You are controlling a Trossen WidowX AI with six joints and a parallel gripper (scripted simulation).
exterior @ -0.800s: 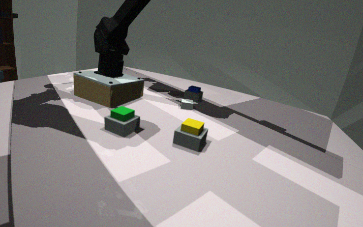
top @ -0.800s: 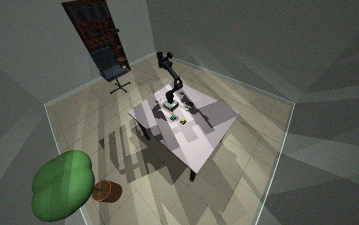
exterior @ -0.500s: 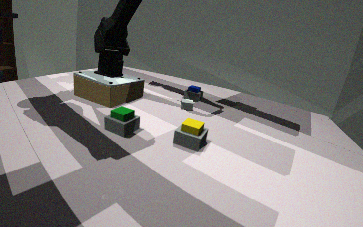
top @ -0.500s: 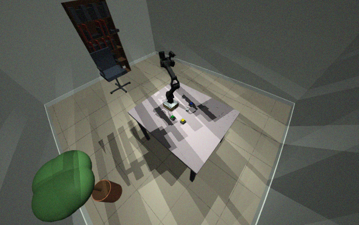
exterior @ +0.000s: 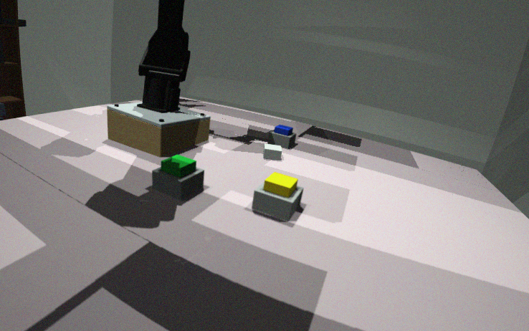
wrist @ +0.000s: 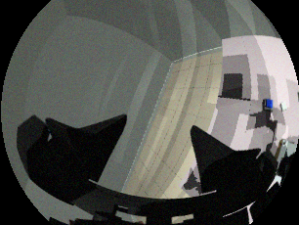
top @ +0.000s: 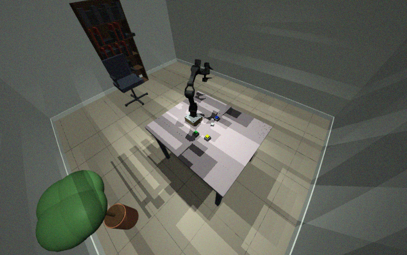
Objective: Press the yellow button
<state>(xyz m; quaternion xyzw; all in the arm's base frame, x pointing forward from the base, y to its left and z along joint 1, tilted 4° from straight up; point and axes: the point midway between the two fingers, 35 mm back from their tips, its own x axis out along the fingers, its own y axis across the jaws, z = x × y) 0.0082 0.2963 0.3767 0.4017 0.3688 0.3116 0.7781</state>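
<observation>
Now: gripper tip 240 mm short of the yellow button, 490 mm to the left of it and 380 mm above it. Also, from my gripper tip: green button (110 mm ahead, 510 mm to the right, 380 mm below); then small white block (190 mm ahead, 310 mm to the right, 400 mm below); then blue button (180 mm ahead, 210 mm to the right, 380 mm below).
</observation>
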